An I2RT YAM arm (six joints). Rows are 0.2 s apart.
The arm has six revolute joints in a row. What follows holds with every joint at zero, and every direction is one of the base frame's. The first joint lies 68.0 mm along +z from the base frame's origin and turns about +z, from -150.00 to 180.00 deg. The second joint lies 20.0 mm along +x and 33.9 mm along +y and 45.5 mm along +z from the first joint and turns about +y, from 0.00 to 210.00 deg. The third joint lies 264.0 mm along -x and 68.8 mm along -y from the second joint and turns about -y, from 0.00 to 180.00 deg. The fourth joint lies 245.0 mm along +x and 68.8 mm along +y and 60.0 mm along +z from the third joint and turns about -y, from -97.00 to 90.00 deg. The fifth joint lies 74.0 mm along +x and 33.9 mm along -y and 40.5 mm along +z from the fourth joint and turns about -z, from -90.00 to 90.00 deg. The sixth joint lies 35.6 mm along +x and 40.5 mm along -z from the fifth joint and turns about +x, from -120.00 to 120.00 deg. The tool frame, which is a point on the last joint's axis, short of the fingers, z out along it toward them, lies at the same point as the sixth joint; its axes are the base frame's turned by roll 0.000, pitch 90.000 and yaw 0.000 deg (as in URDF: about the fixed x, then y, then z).
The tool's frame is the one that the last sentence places.
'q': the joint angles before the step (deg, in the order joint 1, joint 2, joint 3, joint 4, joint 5, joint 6). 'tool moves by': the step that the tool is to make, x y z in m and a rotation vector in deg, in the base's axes. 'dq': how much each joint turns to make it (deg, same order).
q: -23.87 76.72 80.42 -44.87 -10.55 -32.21
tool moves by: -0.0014 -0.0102 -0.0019 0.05 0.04 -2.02
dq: -1.99 0.48 -0.08 0.50 0.00 0.04
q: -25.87 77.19 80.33 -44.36 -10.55 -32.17
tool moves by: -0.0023 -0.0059 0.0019 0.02 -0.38 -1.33
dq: -1.28 0.08 0.39 0.06 -0.08 0.18
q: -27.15 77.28 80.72 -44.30 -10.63 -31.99
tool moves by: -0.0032 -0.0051 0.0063 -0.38 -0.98 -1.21
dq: -1.22 -0.08 1.08 -0.09 -0.08 0.09
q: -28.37 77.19 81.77 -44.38 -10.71 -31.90
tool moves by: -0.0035 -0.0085 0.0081 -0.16 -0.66 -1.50
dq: -1.88 0.54 2.13 -0.95 -0.41 -0.10
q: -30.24 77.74 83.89 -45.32 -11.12 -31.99
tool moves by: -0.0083 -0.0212 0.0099 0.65 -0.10 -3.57
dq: -4.60 1.69 3.81 -2.42 -1.17 -0.19
